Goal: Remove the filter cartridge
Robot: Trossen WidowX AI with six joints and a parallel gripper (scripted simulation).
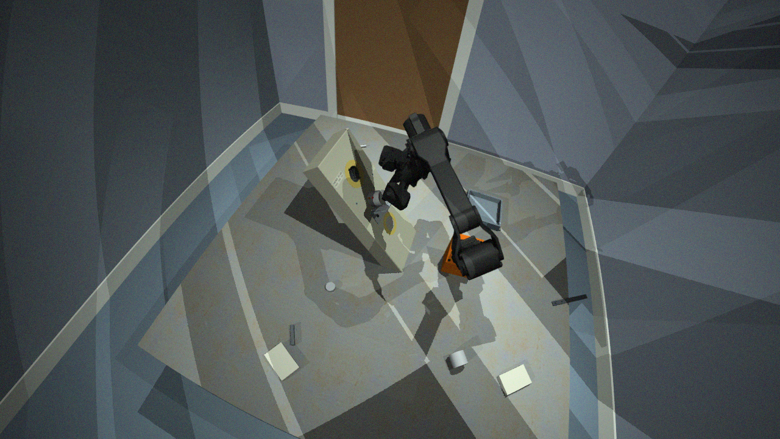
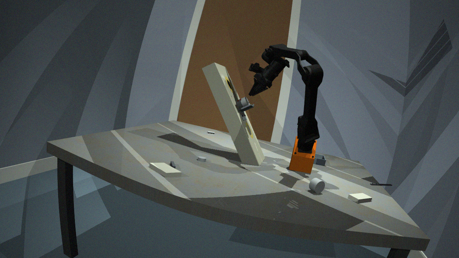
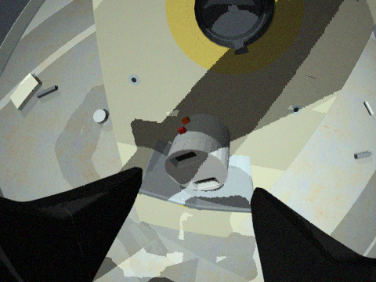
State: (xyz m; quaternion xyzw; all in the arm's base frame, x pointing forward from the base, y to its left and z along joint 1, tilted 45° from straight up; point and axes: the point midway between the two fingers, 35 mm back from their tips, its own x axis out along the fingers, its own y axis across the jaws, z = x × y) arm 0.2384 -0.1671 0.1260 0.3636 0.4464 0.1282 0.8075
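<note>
Now: gripper tip 40 mm above the round grey filter cartridge and 20 mm short of it. From my gripper tip the other things lie so: grey tray: 370 mm behind, 250 mm below, 240 mm to the right.
</note>
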